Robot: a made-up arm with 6 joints.
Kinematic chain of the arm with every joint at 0, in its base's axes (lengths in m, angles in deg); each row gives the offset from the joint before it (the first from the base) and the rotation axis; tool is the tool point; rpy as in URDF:
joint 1: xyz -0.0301 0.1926 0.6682 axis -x
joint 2: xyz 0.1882 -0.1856 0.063 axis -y
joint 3: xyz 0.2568 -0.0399 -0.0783 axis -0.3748 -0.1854 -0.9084
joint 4: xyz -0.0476 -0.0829 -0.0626 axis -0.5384 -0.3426 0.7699
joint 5: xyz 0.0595 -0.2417 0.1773 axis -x
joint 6: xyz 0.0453 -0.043 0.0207 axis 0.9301 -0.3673 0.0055
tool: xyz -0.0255 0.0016 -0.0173 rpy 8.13 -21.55 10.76
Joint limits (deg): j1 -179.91..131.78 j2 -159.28..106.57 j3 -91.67..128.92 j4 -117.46..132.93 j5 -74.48..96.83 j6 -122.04..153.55
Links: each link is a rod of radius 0.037 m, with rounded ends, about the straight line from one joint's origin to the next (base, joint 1, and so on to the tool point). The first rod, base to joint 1, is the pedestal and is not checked.
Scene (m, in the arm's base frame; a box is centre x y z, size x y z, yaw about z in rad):
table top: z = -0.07
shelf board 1: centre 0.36 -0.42 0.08 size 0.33 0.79 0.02 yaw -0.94
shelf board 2: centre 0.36 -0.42 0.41 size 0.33 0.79 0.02 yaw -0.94
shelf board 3: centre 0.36 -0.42 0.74 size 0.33 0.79 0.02 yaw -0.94
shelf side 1: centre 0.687 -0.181 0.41 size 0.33 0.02 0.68 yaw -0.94
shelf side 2: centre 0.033 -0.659 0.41 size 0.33 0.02 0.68 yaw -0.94
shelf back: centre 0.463 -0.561 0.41 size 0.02 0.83 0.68 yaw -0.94
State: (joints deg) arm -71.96 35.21 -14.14 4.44 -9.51 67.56
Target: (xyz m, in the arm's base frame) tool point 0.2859 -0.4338 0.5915
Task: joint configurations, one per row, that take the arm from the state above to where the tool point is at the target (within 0.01 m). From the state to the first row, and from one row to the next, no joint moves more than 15 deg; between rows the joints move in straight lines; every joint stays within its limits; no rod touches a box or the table.
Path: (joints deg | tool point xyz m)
1: -77.76 28.24 -0.46 13.15 -9.27 68.25 | 0.4090 -0.1982 0.2104
2: -83.57 21.27 13.23 21.86 -9.03 68.94 | 0.3646 -0.1396 0.2124
3: -89.37 14.30 26.91 30.57 -8.78 69.63 | 0.3369 -0.0903 0.2381
4: -76.73 21.38 41.55 28.49 -8.40 69.76 | 0.2466 -0.1798 0.3423
5: -64.10 28.45 56.19 26.40 -8.02 69.89 | 0.1666 -0.2112 0.4683
6: -51.46 35.53 70.83 24.32 -7.64 70.02 | 0.1052 -0.1863 0.5915
7: -50.41 38.92 56.37 24.22 -7.71 69.82 | 0.1230 -0.2426 0.5594
8: -49.37 42.30 41.91 24.13 -7.78 69.62 | 0.1539 -0.2982 0.5411
9: -48.32 45.68 27.46 24.03 -7.85 69.43 | 0.1941 -0.3505 0.5396
10: -47.27 49.07 13.00 23.93 -7.92 69.23 | 0.2396 -0.3967 0.5564
11: -46.22 52.45 -1.46 23.84 -7.99 69.04 | 0.2859 -0.4338 0.5916

